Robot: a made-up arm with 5 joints.
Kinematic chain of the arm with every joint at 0, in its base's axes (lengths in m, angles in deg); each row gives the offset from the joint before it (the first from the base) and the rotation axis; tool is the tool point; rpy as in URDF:
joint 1: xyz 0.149 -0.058 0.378 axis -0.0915 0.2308 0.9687
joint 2: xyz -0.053 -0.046 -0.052 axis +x
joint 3: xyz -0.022 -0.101 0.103 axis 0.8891 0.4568 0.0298
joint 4: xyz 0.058 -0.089 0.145 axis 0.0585 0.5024 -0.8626
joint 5: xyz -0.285 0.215 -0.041 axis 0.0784 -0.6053 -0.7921
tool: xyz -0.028 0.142 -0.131 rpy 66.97 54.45 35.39
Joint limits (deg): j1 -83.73..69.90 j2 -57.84..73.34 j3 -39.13..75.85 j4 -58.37..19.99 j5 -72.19..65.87
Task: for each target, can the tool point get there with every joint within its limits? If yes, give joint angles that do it. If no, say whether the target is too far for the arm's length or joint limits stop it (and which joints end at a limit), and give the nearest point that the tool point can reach.
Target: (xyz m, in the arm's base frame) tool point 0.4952 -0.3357 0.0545
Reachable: no: joint limits stop it (at a limit: joint 1, joint 3, joint 4) | nearest point 0.3138 -0.5147 0.2042 | short by 0.296 m
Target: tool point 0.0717 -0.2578 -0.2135
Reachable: no: joint limits stop it (at a limit: joint 2, joint 3, joint 4) | nearest point -0.1652 -0.3209 -0.0647 | short by 0.287 m
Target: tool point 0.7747 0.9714 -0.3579
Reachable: no: too far | nearest point 0.1849 0.3398 -0.0220 | short by 0.927 m
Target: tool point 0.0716 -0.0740 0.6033
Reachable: yes | joints 54.85 6.50 26.15 12.88 48.91
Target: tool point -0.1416 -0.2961 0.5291
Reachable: yes | joints 37.57 7.20 30.90 -26.24 4.07
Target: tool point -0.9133 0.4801 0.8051
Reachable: no: too far | nearest point -0.3710 0.1822 0.5506 | short by 0.669 m
